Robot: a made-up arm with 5 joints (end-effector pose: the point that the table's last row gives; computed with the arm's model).
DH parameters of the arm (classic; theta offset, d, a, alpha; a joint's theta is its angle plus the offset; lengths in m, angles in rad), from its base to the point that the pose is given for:
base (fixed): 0 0 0 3.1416
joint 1: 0 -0.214 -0.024 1.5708
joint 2: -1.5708 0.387 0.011 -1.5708
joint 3: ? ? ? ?
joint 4: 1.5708 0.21 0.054 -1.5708
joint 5: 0.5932 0 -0.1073 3.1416
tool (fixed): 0.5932 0.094 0 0
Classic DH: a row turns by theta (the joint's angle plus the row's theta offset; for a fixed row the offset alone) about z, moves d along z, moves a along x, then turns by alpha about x.
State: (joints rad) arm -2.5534 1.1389 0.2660 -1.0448 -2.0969
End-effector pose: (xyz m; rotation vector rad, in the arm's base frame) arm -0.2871 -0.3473 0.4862 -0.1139 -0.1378 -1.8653
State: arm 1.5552 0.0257 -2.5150 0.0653 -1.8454
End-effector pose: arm 0.3845 0.1679 0.0440 0.3616 2.4897 0.0684
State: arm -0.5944 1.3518 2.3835 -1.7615 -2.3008
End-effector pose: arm -0.1972 0.1545 0.4740 -0.0972 -0.1202 0.4964
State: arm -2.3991 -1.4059 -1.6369 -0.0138 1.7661
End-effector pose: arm -0.5370 -0.2138 0.1366 1.5126 -0.6171 -0.6472
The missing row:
joint 3: 0 -0.16 0.057 1.5708
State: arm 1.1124 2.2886 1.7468 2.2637 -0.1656
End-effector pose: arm 0.3723 -0.0486 0.0905 -2.3213 0.1654 -0.4641
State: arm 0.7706 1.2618 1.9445 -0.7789 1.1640
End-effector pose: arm 0.1847 -0.0285 0.4524 -1.0716 -0.5839 2.2917
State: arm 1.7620 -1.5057 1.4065 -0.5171 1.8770
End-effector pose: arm 0.2899 0.2972 0.1484 1.6947 -1.7148 -1.3094
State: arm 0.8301 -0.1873 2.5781 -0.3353 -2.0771
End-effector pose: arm 0.0520 0.2605 0.1179 0.1102 -2.6004 0.2687
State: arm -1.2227 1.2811 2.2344 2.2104 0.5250
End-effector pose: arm -0.1232 0.2526 0.3721 -0.5143 -2.4842 -0.9803
